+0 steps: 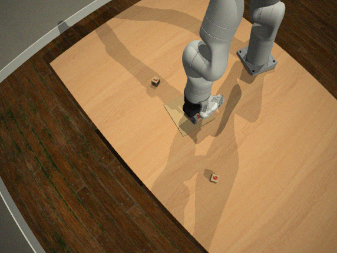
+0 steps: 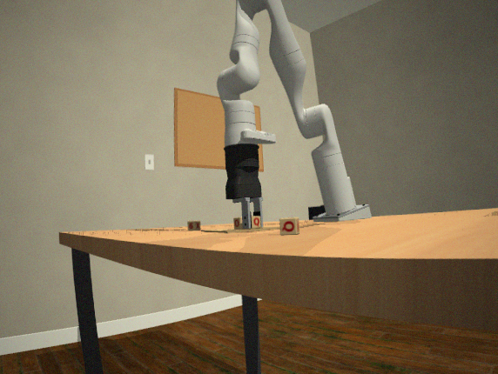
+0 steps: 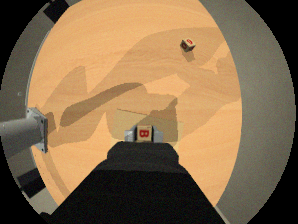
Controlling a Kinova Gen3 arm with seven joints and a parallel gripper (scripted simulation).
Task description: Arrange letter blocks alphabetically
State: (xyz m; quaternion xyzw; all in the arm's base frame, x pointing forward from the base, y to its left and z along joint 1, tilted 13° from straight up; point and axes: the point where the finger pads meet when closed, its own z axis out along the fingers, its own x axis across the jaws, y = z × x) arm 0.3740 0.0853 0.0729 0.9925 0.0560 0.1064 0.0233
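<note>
Right now my hand is right at the block marked B. From my hand the other things lie so: tan mat (40 mm to the right, 20 mm below).
</note>
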